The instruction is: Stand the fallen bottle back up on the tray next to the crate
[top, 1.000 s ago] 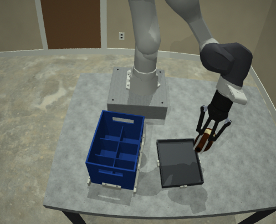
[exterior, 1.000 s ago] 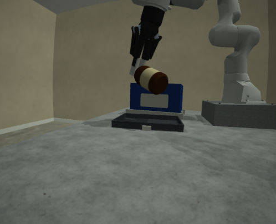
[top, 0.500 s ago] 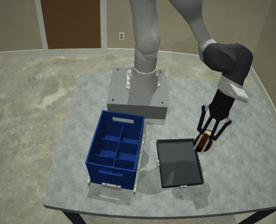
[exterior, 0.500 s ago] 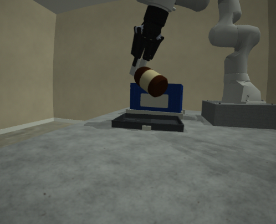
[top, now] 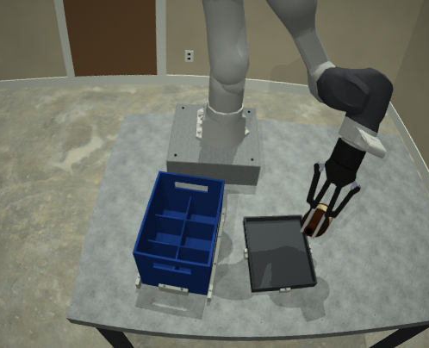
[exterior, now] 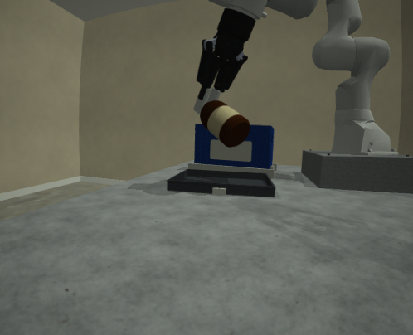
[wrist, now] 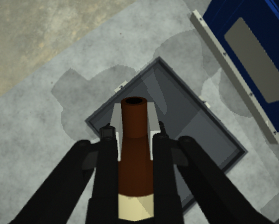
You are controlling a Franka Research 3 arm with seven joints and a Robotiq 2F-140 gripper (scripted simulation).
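Right now my hand is 4 cm above the brown bottle, 3 cm to the right of it and 3 cm past it. The rest, counted from my hand: blue crate 31 cm to the right, 13 cm below, 11 cm behind; dark grey tray 21 cm below, 5 cm behind, 3 cm to the right.
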